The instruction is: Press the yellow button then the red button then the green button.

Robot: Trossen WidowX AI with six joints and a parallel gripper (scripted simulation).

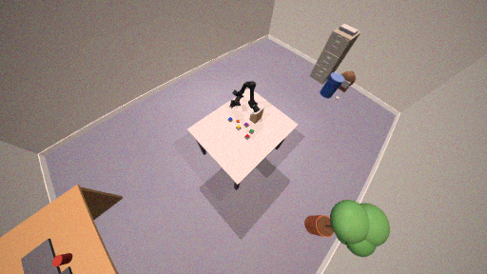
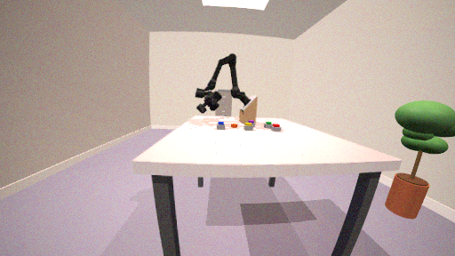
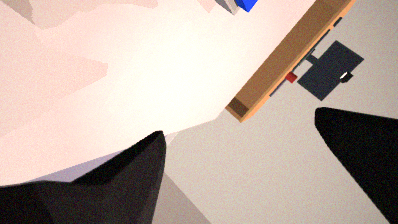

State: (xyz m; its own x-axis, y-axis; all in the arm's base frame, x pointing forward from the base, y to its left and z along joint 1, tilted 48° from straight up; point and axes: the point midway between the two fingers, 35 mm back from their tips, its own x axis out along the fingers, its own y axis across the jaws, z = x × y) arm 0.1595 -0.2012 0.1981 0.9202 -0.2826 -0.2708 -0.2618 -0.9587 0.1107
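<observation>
The blue button is 8 cm to the left of my gripper tip, 8 cm below it and 8 cm ahead of it. Also, from my gripper tip: orange block: 17 cm to the left, 10 cm below, 2 cm ahead; then yellow button: 24 cm to the left, 8 cm below, 8 cm ahead; then purple button: 28 cm to the left, 8 cm below, 2 cm behind.
</observation>
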